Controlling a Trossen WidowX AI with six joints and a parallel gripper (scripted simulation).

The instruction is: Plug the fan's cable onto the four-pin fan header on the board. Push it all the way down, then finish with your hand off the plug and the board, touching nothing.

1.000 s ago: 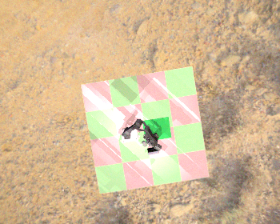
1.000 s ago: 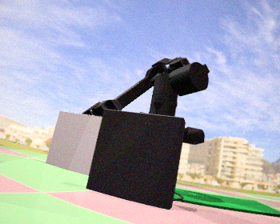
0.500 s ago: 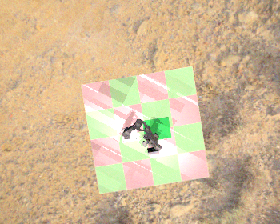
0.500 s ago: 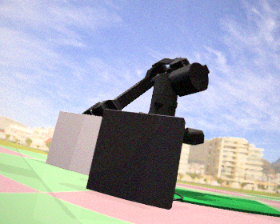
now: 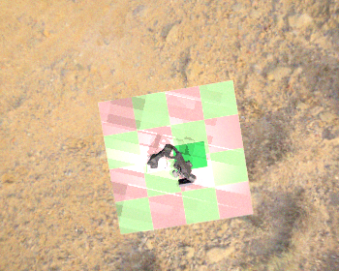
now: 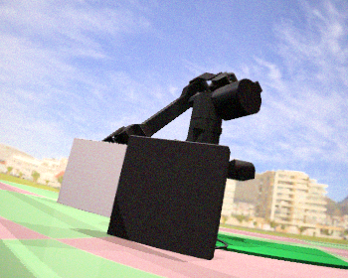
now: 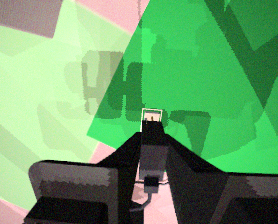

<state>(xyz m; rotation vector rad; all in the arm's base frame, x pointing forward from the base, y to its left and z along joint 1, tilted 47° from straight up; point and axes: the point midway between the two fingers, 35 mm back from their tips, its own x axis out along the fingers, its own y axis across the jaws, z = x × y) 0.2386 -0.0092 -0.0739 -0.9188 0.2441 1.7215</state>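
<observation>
Now: the green board 90 mm ahead of my gripper tip, 70 mm to the left of it and 50 mm below it. Also, from my gripper tip: fan plug (10 mm above); black box (10 mm ahead, 140 mm to the right, 20 mm above).
</observation>
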